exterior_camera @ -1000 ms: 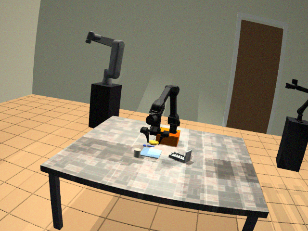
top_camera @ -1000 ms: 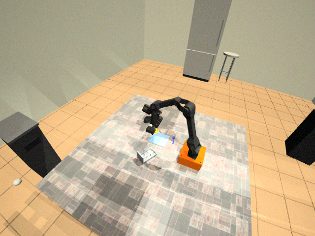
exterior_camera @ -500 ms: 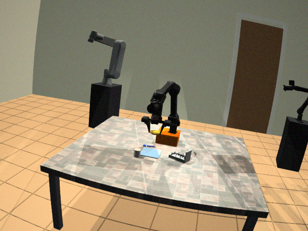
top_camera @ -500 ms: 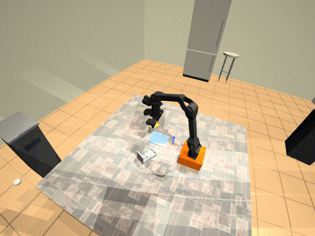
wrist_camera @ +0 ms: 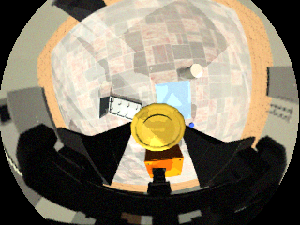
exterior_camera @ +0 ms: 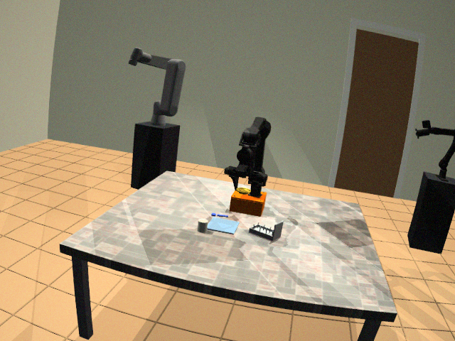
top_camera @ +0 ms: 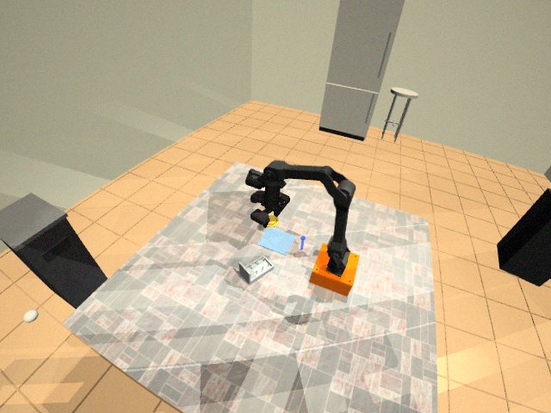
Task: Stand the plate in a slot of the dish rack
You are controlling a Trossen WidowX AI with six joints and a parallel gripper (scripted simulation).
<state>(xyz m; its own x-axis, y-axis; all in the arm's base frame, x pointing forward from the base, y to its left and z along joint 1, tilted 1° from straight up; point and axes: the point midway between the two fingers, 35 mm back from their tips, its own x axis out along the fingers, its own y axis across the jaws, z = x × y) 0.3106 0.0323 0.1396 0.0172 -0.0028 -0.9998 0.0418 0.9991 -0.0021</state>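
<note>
My gripper tip is now 30 mm past the grey dish rack, 120 mm to the right of it and 160 mm above it. Round my gripper tip: yellow plate: 10 mm above; light blue mat: 80 mm to the right, 180 mm below; cup: 110 mm ahead, 130 mm to the right, 160 mm below.
</note>
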